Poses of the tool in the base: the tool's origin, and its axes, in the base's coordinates. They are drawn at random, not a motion.
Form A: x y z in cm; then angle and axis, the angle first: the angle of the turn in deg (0 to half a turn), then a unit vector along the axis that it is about.
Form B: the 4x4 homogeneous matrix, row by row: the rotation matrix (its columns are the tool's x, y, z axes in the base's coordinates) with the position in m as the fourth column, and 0 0 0 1 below. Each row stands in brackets. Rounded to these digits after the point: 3 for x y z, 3 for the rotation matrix.
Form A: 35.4, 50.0, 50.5, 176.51, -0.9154, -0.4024, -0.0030
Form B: [[0.676, 0.736, -0.019, 0.354], [0.736, -0.675, 0.058, 0.500], [0.030, -0.053, -0.998, 0.505], [0, 0, 0, 1]]
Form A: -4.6, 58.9, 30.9, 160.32, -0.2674, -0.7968, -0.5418
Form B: [[-0.803, 0.596, 0.013, -0.046], [0.231, 0.291, 0.928, 0.589], [0.550, 0.748, -0.372, 0.309], [0, 0, 0, 1]]
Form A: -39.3, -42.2, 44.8, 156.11, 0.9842, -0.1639, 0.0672
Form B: [[0.940, -0.336, 0.060, -0.393], [-0.282, -0.863, -0.420, -0.422], [0.193, 0.377, -0.906, 0.448], [0, 0, 0, 1]]
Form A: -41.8, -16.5, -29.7, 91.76, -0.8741, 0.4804, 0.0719
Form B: [[0.757, -0.505, 0.415, -0.418], [-0.361, 0.207, 0.909, -0.165], [-0.545, -0.838, -0.025, -0.297], [0, 0, 0, 1]]
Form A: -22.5, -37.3, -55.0, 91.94, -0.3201, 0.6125, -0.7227
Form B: [[0.072, 0.520, 0.851, -0.225], [-0.925, 0.354, -0.138, -0.373], [-0.373, -0.778, 0.506, -0.550], [0, 0, 0, 1]]
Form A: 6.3, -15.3, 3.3, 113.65, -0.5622, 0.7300, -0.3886
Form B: [[0.042, -0.219, 0.975, 0.063], [-0.931, 0.346, 0.118, -0.153], [-0.363, -0.912, -0.190, 0.033], [0, 0, 0, 1]]
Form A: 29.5, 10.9, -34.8, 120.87, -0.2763, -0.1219, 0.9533
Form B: [[-0.398, -0.767, -0.503, 0.295], [0.869, -0.491, 0.061, 0.109], [-0.294, -0.413, 0.862, -0.348], [0, 0, 0, 1]]
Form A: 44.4, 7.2, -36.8, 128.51, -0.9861, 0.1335, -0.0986
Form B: [[0.955, -0.136, 0.262, 0.444], [-0.291, -0.594, 0.750, 0.072], [0.053, -0.793, -0.607, -0.368], [0, 0, 0, 1]]
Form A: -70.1, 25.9, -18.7, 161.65, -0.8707, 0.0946, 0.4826
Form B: [[0.529, -0.312, -0.789, -0.701], [-0.009, -0.932, 0.363, 0.259], [-0.849, -0.185, -0.495, -0.187], [0, 0, 0, 1]]
